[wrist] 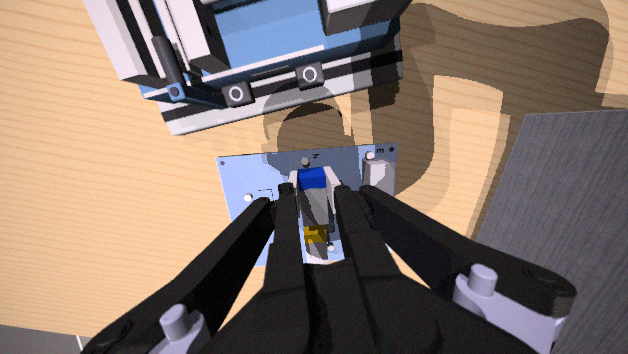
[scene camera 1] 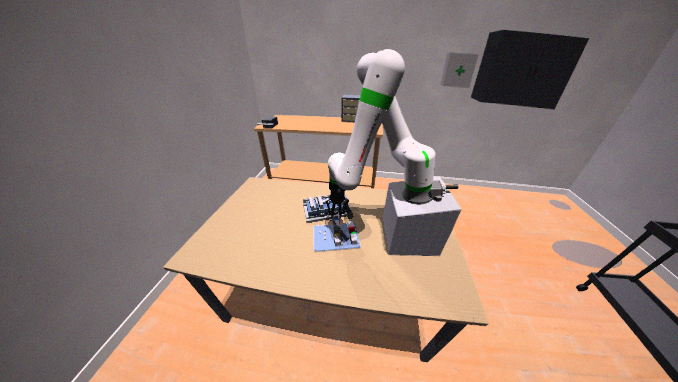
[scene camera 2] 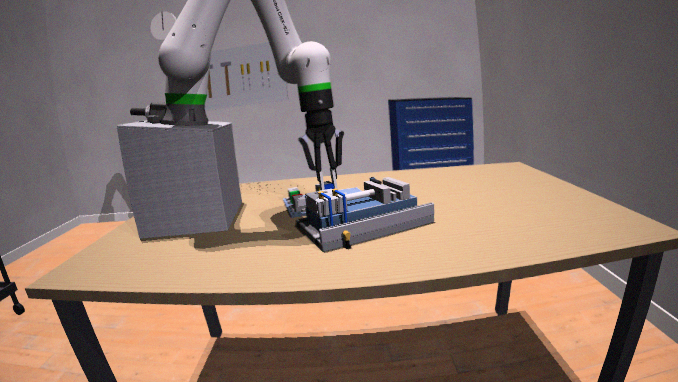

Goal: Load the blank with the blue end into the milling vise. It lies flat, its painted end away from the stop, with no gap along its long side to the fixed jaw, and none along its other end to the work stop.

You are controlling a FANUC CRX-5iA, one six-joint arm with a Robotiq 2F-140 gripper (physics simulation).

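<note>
The blank with the blue end (scene camera 2: pixel 327 185) (wrist: pixel 314 204) is between the fingers, its blue end facing the vise in the wrist view. My gripper (scene camera 2: pixel 327 179) (wrist: pixel 311 179) is shut on it, near the blue end, and holds it a little above the light blue tray (scene camera 1: pixel 322 245) (wrist: pixel 237 175). The milling vise (scene camera 1: pixel 316 208) (scene camera 2: pixel 367 204) (wrist: pixel 270 30) stands beside the tray. Two upright jaw plates (wrist: pixel 112 40) (wrist: pixel 192 30) show at its left in the wrist view; I cannot tell which is fixed. A dark rod on a blue bracket (wrist: pixel 174 92), possibly the work stop, stands by them.
A blank with a yellow end (wrist: pixel 315 234) lies on the tray below the held one. A grey block (wrist: pixel 378 175) lies at the tray's right, and red (scene camera 1: pixel 351 228) and green (scene camera 2: pixel 293 191) ends show there. Short pegs (wrist: pixel 248 197) stand on the tray. The robot's grey pedestal (scene camera 1: pixel 420 232) (scene camera 2: pixel 175 180) (wrist: pixel 565 200) is nearby.
</note>
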